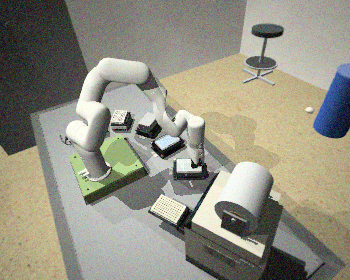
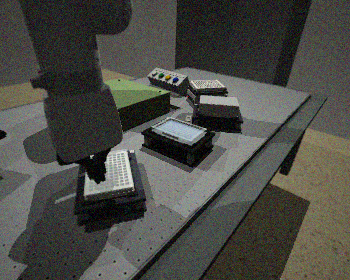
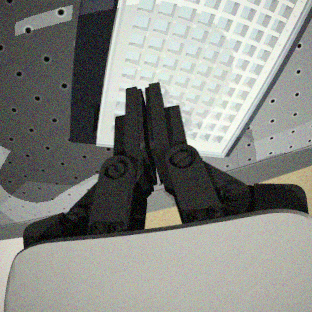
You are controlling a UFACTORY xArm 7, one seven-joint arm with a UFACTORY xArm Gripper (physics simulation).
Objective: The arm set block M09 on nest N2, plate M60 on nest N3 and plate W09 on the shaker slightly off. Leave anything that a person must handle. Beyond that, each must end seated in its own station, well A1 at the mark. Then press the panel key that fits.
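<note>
My gripper (image 1: pixel 197 163) (image 2: pixel 100 180) (image 3: pixel 148 106) is shut and empty, its fingertips together over one end of a white well plate (image 1: pixel 182 166) (image 2: pixel 121 169) (image 3: pixel 185 60). Whether they touch it I cannot tell. This plate lies on a black nest (image 1: pixel 190 176) (image 2: pixel 111 206) (image 3: pixel 91 75). A pale-blue-topped plate (image 1: pixel 168 142) (image 2: pixel 178 130) lies on a second black nest (image 1: pixel 171 152) (image 2: pixel 189 152). A grey block (image 1: pixel 149 121) (image 2: pixel 218 104) sits on a third dark station. A white plate (image 1: pixel 120 116) (image 2: pixel 207 86) sits on a low device behind. Labels and exact seating are unreadable.
A panel (image 2: pixel 168 80) with coloured keys stands at the back beside the green arm base (image 1: pixel 122 160) (image 2: pixel 141 100). A beige instrument (image 1: pixel 220 232) with a white cylinder (image 1: pixel 245 192) stands near the gripper; a cream plate (image 1: pixel 170 208) lies on its left side. A stool (image 1: pixel 267 31) stands beyond.
</note>
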